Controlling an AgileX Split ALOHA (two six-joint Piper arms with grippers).
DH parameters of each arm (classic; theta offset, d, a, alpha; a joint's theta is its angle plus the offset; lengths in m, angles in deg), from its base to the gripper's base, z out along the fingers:
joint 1: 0 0.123 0 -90
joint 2: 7.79 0 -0.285 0
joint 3: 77.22 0 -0.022 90
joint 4: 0 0.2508 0 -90
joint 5: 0 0 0.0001 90
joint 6: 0 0.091 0 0
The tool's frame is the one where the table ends.
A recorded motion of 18 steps. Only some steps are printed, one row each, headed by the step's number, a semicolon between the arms.
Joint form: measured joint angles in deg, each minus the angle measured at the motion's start. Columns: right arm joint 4, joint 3, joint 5, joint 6, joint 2, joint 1; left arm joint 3, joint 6, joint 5, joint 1, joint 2, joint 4.
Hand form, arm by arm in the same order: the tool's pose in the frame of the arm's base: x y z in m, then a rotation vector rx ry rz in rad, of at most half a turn. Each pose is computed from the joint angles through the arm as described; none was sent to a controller.
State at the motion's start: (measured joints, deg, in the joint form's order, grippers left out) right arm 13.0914 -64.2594 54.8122 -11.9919 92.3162 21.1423; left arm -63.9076 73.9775 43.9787 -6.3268 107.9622 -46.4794
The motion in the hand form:
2: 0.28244 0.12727 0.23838 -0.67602 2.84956 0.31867; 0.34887 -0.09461 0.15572 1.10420 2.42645 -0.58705
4: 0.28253 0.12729 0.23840 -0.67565 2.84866 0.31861; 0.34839 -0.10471 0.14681 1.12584 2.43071 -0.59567
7: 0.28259 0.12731 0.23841 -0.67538 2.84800 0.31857; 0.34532 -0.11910 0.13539 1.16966 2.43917 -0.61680
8: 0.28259 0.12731 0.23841 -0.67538 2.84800 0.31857; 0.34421 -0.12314 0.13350 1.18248 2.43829 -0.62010
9: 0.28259 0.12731 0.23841 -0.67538 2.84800 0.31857; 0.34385 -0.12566 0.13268 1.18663 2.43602 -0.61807
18: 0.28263 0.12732 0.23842 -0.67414 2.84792 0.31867; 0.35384 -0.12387 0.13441 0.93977 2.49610 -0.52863
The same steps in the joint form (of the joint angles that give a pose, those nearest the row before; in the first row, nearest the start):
2: 0.00 0.00 -0.12 0.00 0.00 0.00; 0.00 0.64 -1.27 -1.65 1.32 -0.63
4: 0.00 0.00 -0.18 0.00 0.00 0.00; 0.00 0.90 -2.29 -3.32 2.78 -1.24
7: 0.00 0.00 -0.22 0.00 0.00 0.00; 0.00 1.03 -2.85 -5.69 4.61 -1.63
8: 0.00 0.00 -0.22 0.00 0.00 0.00; 0.00 1.04 -3.02 -6.37 4.91 -1.68
9: 0.00 0.00 -0.22 0.00 0.00 0.00; 0.00 1.03 -3.37 -6.80 5.04 -1.81
18: 0.00 0.00 -0.24 0.04 0.00 0.00; 0.00 -7.59 -10.80 -7.23 4.74 -2.27

